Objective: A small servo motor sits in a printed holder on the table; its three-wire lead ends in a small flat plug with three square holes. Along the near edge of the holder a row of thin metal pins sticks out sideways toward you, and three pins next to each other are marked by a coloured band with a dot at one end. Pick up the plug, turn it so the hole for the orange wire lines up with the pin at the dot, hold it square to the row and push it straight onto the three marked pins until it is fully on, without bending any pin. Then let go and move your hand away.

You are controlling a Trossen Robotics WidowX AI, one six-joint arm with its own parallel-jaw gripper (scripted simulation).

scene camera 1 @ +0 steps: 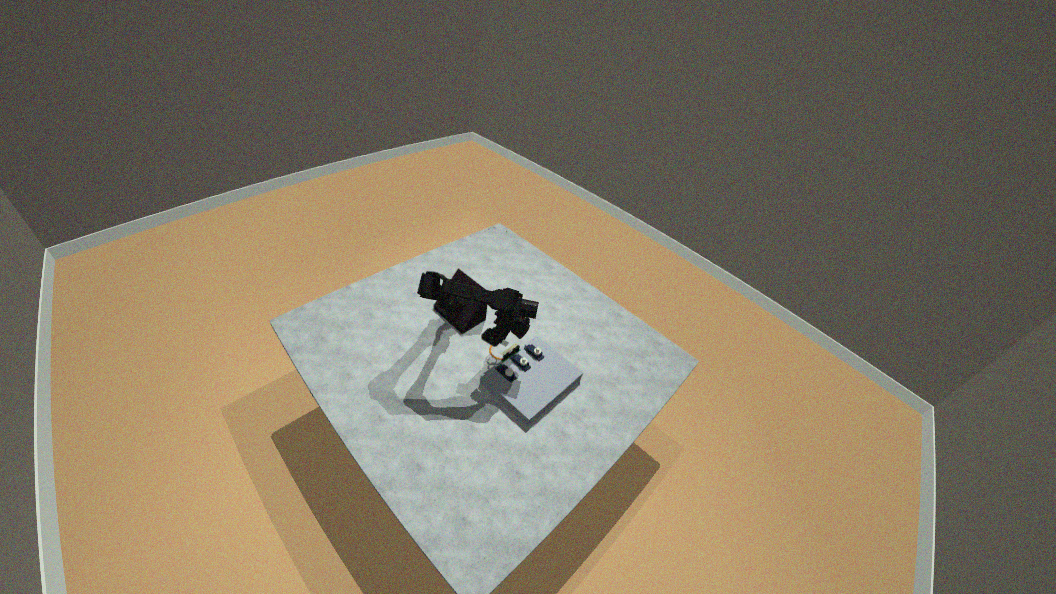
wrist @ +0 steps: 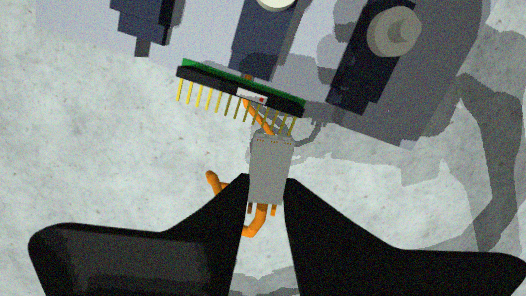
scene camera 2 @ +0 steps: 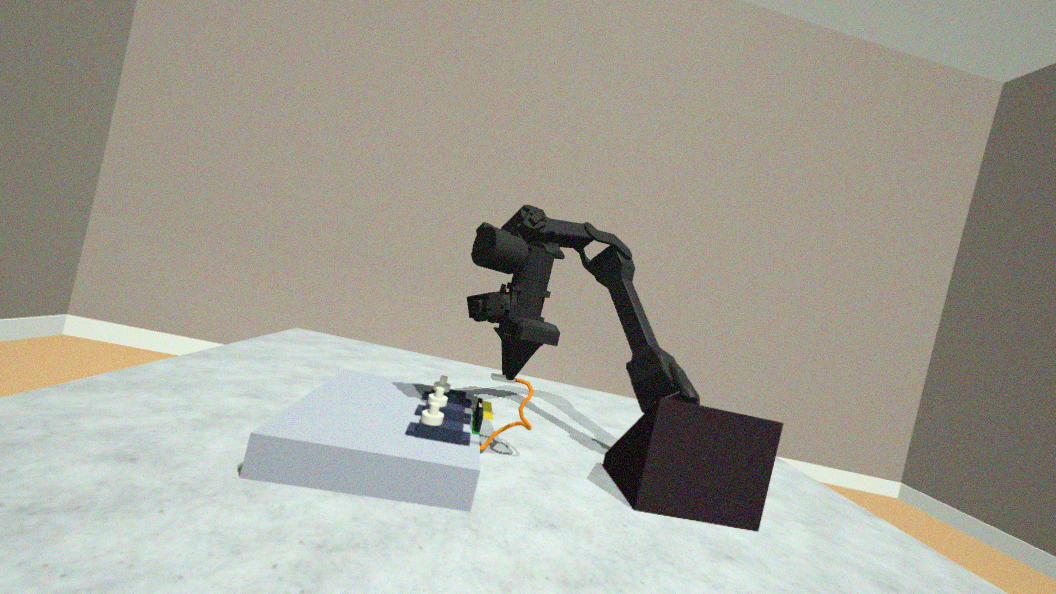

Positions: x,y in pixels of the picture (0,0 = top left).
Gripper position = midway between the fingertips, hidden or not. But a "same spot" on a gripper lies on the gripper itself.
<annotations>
my gripper: scene camera 1 501,341; wrist; scene camera 2
same spot on my gripper: (wrist: pixel 203 247) = (scene camera 2: pixel 502 333)
</annotations>
